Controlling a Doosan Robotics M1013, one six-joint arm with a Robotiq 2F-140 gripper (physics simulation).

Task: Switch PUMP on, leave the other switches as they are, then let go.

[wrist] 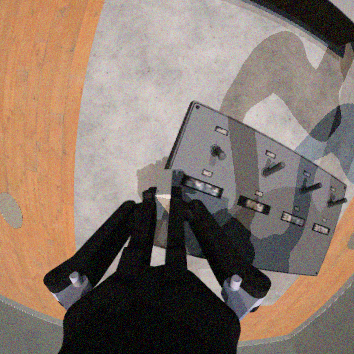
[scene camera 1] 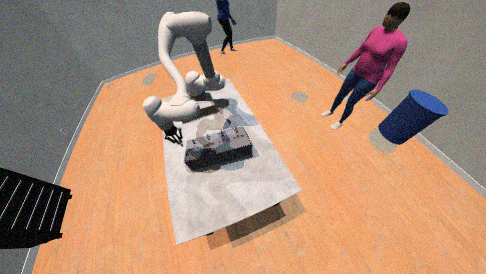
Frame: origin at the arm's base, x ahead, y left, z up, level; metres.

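Where they show: gripper, fingertip midpoint: (wrist: 166, 179) (scene camera 1: 182, 145); arm's base, link origin: (scene camera 1: 197, 96).
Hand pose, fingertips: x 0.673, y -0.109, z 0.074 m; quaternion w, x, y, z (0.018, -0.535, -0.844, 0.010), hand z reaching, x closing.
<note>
Things, the pixels of their centre, and the offset from my fingertips. Level surfaces: height alone.
- dark grey switch box, body centre: (wrist: 263, 201) (scene camera 1: 217, 146) 0.002 m ahead, 0.252 m left, 0.112 m down
- pale table, surface height: 0.170 m down
- leftmost lever, body centre: (wrist: 219, 151) 0.060 m back, 0.069 m left, 0.058 m down
A dark grey switch box (scene camera 1: 219, 156) (wrist: 200, 120) stands on the pale table (scene camera 1: 200, 215) (wrist: 120, 90). Its top bears a row of toggle switches with small labels and name plates, too blurred to read surely. The leftmost lever (wrist: 218, 152) in the wrist view looks short and seen nearly end-on. The other levers (wrist: 274, 168) (wrist: 311, 187) (wrist: 337, 202) look longer and slant toward the upper right. My gripper (scene camera 1: 177, 141) (wrist: 166, 179) is shut and empty, at the box's left end, apart from the levers. Its fingers hide the near left corner of the box.
A long dark object (wrist: 320, 22) crosses the upper right of the wrist view. In the scene view, a person in pink (scene camera 1: 382, 52) and a blue barrel (scene camera 1: 407, 120) stand right of the table. Another person (scene camera 1: 225, 22) stands behind the arm. A black rack-like object (scene camera 1: 64, 210) is at the left.
</note>
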